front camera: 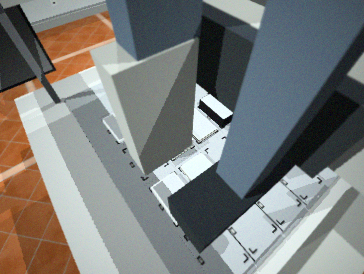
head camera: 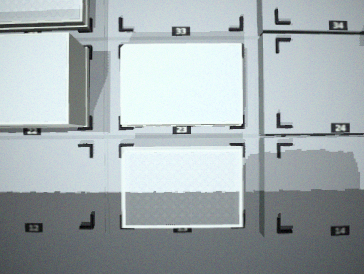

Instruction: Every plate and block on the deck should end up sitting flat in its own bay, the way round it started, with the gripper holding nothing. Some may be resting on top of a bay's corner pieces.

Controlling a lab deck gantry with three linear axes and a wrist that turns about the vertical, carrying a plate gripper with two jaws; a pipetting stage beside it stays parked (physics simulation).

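Frame: origin at the robot's base, x ahead, y left, z up, level; centimetres.
Seen in the pictures: robot's base, origin of the base link: (front camera: 102, 120).
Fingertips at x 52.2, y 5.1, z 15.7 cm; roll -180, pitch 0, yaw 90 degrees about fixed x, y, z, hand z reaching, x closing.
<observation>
Pixels of each thing's top centre, then the offset from my fingertips to it. "spot": a spot on its surface instead.
- white plate, middle of its top: (head camera: 181, 83) (front camera: 204, 173) dx -13.0, dy +9.9, dz -14.3 cm
- pale plate, middle of its top: (head camera: 182, 189) (front camera: 175, 195) dx -13.0, dy -0.8, dz -14.3 cm
- tall white block, surface spot: (head camera: 32, 77) spot: dx -26.4, dy +10.0, dz -11.5 cm
- black block with a white top, middle of its top: (front camera: 219, 104) dx -29.4, dy +31.3, dz -11.5 cm
- bay 33, surface spot: (head camera: 181, 31) spot: dx -12.9, dy +15.9, dz -15.7 cm
- bay 24, surface spot: (head camera: 340, 128) spot: dx +3.4, dy +5.2, dz -14.2 cm
- bay 14, surface spot: (head camera: 340, 230) spot: dx +3.5, dy -5.4, dz -14.2 cm
My gripper's dark body (front camera: 215, 205) hangs low over the deck in the front view; its jaws are hidden, so I cannot tell their state. A white plate (head camera: 181, 84) (front camera: 197, 167) is at bay 23, its lower edge slightly slanted in the head view. A pale plate (head camera: 182, 170) (front camera: 161, 189) is at bay 13, close to its corner pieces. A tall white block (head camera: 32, 77) is at bay 22. Part of a plate (head camera: 40, 11) (front camera: 205, 126) shows at bay 32. A black block with a white top (front camera: 216, 106) and a plate (front camera: 114, 126) at the deck's left edge also show.
The pale pipetting column (front camera: 155, 100) stands left of my blue arm (front camera: 285, 85) and hides bays behind it. Corner pieces without a plate show at bay 33 (head camera: 181, 31), bay 24 (head camera: 340, 128) and bay 14 (head camera: 340, 230). A shadow covers the front row.
</observation>
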